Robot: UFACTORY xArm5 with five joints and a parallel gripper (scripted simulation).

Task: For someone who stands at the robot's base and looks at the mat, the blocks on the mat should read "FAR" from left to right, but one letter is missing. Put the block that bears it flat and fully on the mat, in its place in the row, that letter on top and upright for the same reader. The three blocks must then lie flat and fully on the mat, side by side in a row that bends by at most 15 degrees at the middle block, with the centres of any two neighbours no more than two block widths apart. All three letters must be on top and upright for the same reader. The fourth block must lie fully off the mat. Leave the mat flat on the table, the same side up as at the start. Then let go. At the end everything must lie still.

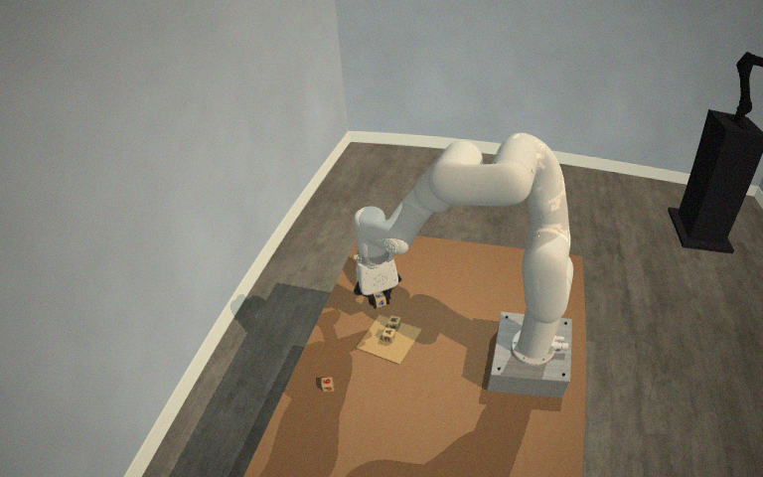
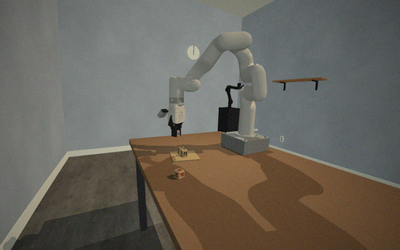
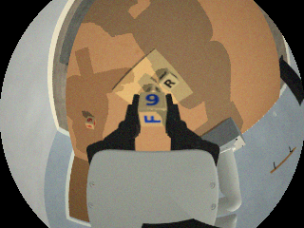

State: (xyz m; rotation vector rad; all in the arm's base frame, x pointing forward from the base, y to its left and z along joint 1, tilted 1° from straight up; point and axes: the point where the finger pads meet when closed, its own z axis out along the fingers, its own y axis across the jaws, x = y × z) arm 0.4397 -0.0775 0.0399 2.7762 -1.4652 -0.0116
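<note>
Now: the mat 3 cm behind my hand, 4 cm to the left of it and 12 cm below it.
</note>
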